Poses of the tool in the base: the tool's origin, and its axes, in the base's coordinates. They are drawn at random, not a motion.
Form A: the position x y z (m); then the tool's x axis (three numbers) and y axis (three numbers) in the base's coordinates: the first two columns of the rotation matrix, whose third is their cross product.
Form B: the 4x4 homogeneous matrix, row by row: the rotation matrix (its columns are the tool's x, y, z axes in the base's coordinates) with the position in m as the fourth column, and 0 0 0 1 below. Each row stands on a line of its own. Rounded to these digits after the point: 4 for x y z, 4 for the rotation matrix.
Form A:
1: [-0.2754, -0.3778, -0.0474, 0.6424, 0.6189, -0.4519, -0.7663, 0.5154, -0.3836]
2: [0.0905, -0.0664, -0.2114, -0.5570, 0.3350, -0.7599, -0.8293, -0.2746, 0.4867]
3: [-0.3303, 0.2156, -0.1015, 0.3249, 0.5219, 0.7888, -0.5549, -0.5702, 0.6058]
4: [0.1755, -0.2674, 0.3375, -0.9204, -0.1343, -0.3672, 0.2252, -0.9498, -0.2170]
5: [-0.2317, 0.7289, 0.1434, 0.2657, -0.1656, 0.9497, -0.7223, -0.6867, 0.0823]
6: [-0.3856, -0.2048, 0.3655, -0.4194, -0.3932, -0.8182, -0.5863, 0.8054, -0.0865]
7: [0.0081, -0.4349, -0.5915, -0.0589, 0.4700, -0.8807, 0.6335, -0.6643, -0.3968]
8: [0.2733, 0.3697, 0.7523, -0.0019, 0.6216, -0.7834, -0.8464, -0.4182, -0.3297]
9: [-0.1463, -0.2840, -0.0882, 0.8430, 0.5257, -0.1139, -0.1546, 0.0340, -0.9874]
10: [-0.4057, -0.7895, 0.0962, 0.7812, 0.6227, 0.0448, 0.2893, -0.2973, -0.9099]
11: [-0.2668, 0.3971, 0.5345, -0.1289, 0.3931, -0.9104, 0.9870, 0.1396, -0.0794]
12: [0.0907, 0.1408, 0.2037, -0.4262, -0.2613, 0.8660, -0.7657, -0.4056, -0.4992]
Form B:
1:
0.6424, -0.7663, -0.0045, -0.2754
0.6189, 0.5154, 0.5927, -0.3778
-0.4519, -0.3836, 0.8054, -0.0474
0, 0, 0, 1

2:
-0.5570, -0.8293, -0.0456, 0.0905
0.3350, -0.2746, 0.9013, -0.0664
-0.7599, 0.4867, 0.4308, -0.2114
0, 0, 0, 1

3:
0.3249, -0.5549, 0.7659, -0.3303
0.5219, -0.5702, -0.6345, 0.2156
0.7888, 0.6058, 0.1043, -0.1015
0, 0, 0, 1

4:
-0.9204, 0.2252, -0.3196, 0.1755
-0.1343, -0.9498, -0.2824, -0.2674
-0.3672, -0.2170, 0.9044, 0.3375
0, 0, 0, 1

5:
0.2657, -0.7223, 0.6385, -0.2317
-0.1656, -0.6867, -0.7078, 0.7289
0.9497, 0.0823, -0.3021, 0.1434
0, 0, 0, 1

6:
-0.4194, -0.5863, 0.6930, -0.3856
-0.3932, 0.8054, 0.4434, -0.2048
-0.8182, -0.0865, -0.5683, 0.3655
0, 0, 0, 1

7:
-0.0589, 0.6335, -0.7715, 0.0081
0.4700, -0.6643, -0.5813, -0.4349
-0.8807, -0.3968, -0.2586, -0.5915
0, 0, 0, 1

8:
-0.0019, -0.8464, -0.5326, 0.2733
0.6216, -0.4182, 0.6624, 0.3697
-0.7834, -0.3297, 0.5269, 0.7523
0, 0, 0, 1

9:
0.8430, -0.1546, -0.5152, -0.1463
0.5257, 0.0340, 0.8500, -0.2840
-0.1139, -0.9874, 0.1099, -0.0882
0, 0, 0, 1

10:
0.7812, 0.2893, -0.5533, -0.4057
0.6227, -0.2973, 0.7238, -0.7895
0.0448, -0.9099, -0.4124, 0.0962
0, 0, 0, 1

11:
-0.1289, 0.9870, 0.0959, -0.2668
0.3931, 0.1396, -0.9088, 0.3971
-0.9104, -0.0794, -0.4060, 0.5345
0, 0, 0, 1

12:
-0.4262, -0.7657, 0.4817, 0.0907
-0.2613, -0.4056, -0.8759, 0.1408
0.8660, -0.4992, -0.0272, 0.2037
0, 0, 0, 1

